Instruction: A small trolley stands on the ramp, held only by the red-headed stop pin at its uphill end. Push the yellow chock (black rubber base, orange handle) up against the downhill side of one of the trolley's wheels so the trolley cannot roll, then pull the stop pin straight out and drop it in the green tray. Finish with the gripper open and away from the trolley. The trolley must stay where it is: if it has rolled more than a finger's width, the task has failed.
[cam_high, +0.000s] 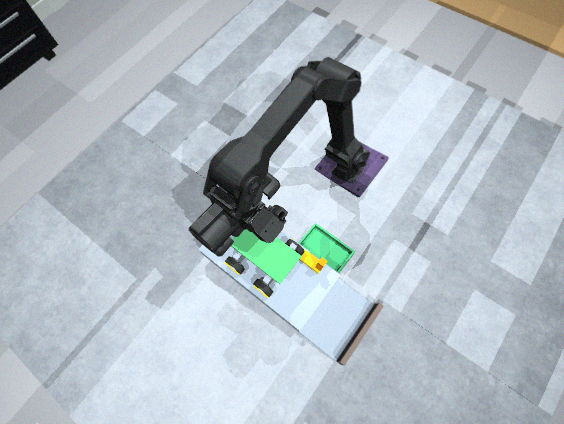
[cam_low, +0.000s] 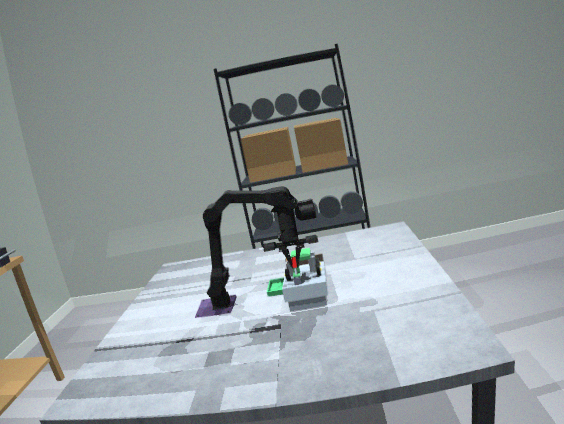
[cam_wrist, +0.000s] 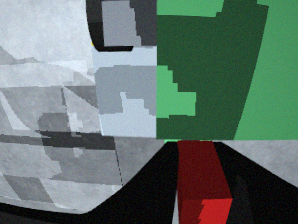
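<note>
The green tray is 90 mm behind my gripper tip, 180 mm to the left of it and 150 mm below it. Round my gripper tip: stop pin (right at my gripper tip); then grey ramp (30 mm ahead, 90 mm to the left, 90 mm below); then green-topped trolley (30 mm ahead, 90 mm to the left, 30 mm below).
</note>
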